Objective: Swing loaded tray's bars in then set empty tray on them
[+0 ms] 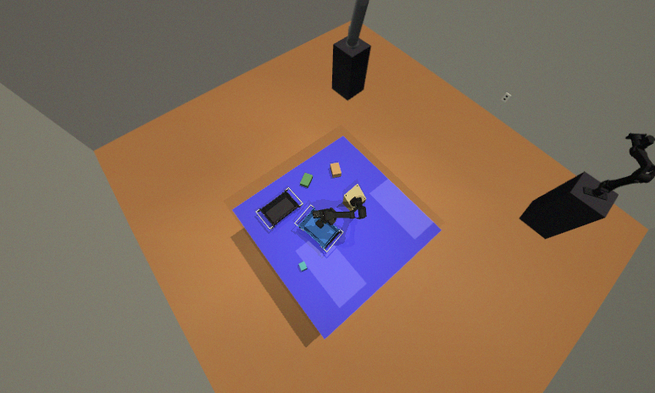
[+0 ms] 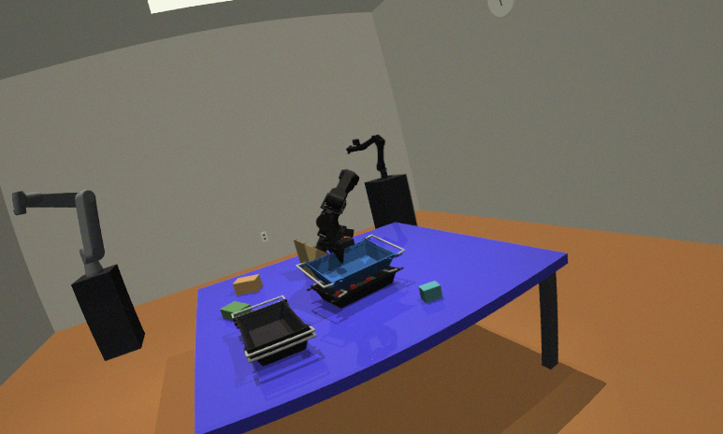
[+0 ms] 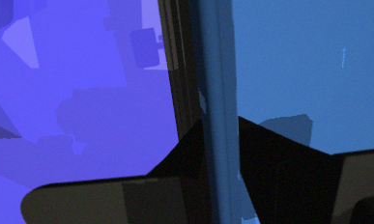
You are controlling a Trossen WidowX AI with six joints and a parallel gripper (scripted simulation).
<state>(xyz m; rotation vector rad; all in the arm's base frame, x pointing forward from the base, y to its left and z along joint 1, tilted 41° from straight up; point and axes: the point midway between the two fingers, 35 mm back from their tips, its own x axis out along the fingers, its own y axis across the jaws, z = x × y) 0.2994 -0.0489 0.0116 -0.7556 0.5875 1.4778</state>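
Right now the blue tray is 8 cm ahead of my gripper tip, 1 cm to the left of it and 1 cm above it. The rest, counted from my gripper tip: teal block 36 cm ahead, 13 cm to the left, 9 cm below; then orange block 43 cm behind, 33 cm to the right, 8 cm below; then green block 16 cm behind, 44 cm to the right, 9 cm below.
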